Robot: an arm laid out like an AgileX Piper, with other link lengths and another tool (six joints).
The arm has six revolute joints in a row. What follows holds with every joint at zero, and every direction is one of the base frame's. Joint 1 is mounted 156.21 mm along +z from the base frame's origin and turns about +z. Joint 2 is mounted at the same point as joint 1 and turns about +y. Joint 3 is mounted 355.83 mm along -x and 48.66 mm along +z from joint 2 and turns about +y. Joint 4 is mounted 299.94 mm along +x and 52.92 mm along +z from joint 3 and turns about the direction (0.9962, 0, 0.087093). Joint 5 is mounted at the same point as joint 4 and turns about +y. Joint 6 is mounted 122.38 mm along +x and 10.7 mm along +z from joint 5 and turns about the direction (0.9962, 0, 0.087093). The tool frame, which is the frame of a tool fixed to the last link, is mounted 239.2 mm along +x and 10 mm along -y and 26.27 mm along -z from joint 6; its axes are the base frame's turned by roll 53.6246, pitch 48.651 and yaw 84.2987 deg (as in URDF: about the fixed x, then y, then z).
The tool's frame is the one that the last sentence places.
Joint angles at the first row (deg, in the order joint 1, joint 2, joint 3, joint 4, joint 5, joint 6):
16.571 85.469 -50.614 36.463 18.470 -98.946
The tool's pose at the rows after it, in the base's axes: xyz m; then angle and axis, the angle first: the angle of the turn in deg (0 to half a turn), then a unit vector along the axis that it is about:
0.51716 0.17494 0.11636 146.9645 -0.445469 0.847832 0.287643
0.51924 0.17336 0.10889 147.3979 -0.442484 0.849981 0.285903
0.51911 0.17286 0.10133 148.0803 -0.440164 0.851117 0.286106
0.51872 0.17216 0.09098 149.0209 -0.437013 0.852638 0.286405
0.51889 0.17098 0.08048 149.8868 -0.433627 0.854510 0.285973
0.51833 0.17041 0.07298 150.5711 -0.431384 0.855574 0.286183
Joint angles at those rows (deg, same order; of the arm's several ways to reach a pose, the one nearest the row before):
16.571 86.384 -50.614 36.460 18.023 -98.943
16.572 87.371 -50.615 36.460 17.437 -98.942
16.570 88.205 -50.614 36.465 17.317 -98.949
16.570 89.342 -50.615 36.461 17.162 -98.944
16.570 90.552 -50.615 36.463 16.836 -98.947
16.571 91.375 -50.614 36.462 16.726 -98.945

